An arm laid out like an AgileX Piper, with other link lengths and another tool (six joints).
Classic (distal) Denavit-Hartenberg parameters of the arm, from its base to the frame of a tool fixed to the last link. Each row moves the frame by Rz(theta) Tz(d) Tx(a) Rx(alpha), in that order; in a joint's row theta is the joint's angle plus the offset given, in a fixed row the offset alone. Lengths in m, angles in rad.
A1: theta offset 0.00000; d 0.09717; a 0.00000; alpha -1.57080
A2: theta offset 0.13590; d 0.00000; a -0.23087; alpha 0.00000
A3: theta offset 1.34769; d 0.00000; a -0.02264; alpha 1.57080
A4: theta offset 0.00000; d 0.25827; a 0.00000; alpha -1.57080
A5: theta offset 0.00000; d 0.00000; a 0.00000; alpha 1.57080
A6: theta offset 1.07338; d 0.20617; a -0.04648; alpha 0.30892
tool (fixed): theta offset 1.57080; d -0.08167; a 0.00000; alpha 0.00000
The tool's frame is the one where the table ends.
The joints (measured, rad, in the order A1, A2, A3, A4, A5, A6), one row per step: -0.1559 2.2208 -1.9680 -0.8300 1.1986 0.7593; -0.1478 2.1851 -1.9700 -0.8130 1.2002 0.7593; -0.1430 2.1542 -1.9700 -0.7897 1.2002 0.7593; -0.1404 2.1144 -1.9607 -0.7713 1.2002 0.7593; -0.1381 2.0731 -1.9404 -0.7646 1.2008 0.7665; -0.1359 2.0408 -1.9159 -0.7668 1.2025 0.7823; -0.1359 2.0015 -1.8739 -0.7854 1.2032 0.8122; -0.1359 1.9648 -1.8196 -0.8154 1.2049 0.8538; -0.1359 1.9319 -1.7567 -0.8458 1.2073 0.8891; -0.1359 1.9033 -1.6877 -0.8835 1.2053 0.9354; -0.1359 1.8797 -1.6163 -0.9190 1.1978 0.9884; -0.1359 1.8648 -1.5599 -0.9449 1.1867 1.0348; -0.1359 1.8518 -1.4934 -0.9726 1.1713 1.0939; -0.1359 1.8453 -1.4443 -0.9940 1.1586 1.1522
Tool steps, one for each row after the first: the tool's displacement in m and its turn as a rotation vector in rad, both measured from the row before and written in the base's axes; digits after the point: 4 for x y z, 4 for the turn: -0.0023 0.0048 0.0154 0.0109 -0.0387 0.0045; -0.0028 0.0037 0.0117 0.0184 -0.0339 0.0022; -0.0051 0.0028 0.0133 0.0138 -0.0328 0.0011; -0.0066 0.0021 0.0116 0.0054 -0.0262 -0.0035; -0.0063 0.0014 0.0069 0.0007 -0.0170 -0.0097; -0.0092 -0.0003 0.0062 -0.0108 -0.0150 -0.0201; -0.0101 -0.0008 0.0023 -0.0175 -0.0068 -0.0275; -0.0098 -0.0006 -0.0020 -0.0183 0.0098 -0.0227; -0.0095 -0.0008 -0.0047 -0.0229 0.0094 -0.0241; -0.0088 -0.0005 -0.0076 -0.0192 0.0070 -0.0220; -0.0063 -0.0002 -0.0077 -0.0117 0.0019 -0.0148; -0.0072 0.0000 -0.0112 -0.0094 0.0012 -0.0170; -0.0058 0.0000 -0.0094 -0.0051 -0.0084 -0.0188
